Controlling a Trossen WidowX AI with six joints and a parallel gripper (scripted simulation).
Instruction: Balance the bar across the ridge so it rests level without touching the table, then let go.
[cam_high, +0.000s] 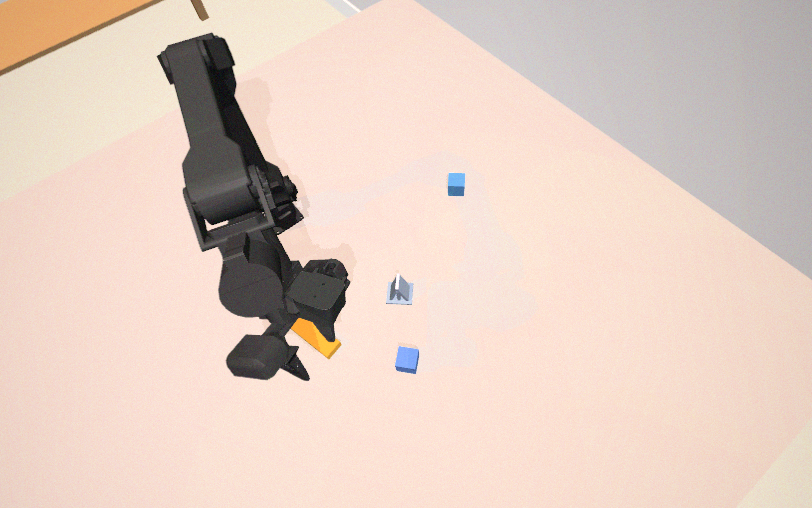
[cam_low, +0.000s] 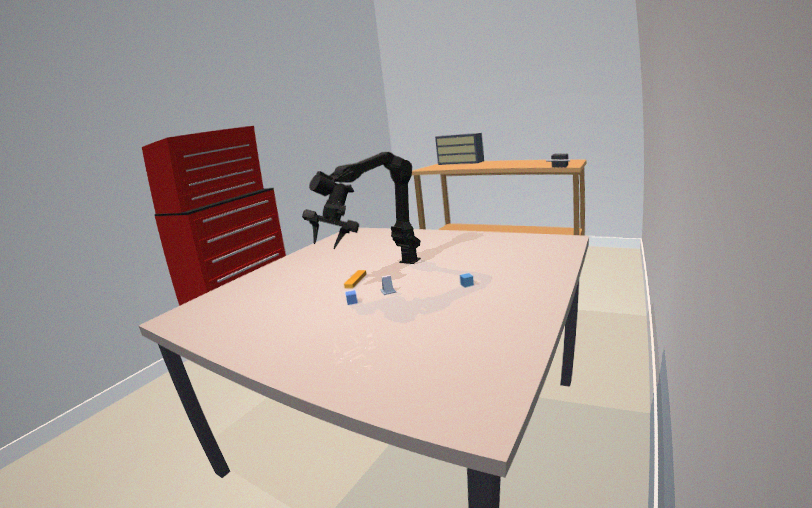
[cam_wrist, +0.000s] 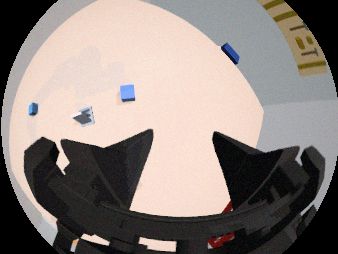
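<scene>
The bar is 160 mm below my gripper tip, 120 mm behind it and 10 mm to the left of it.
</scene>
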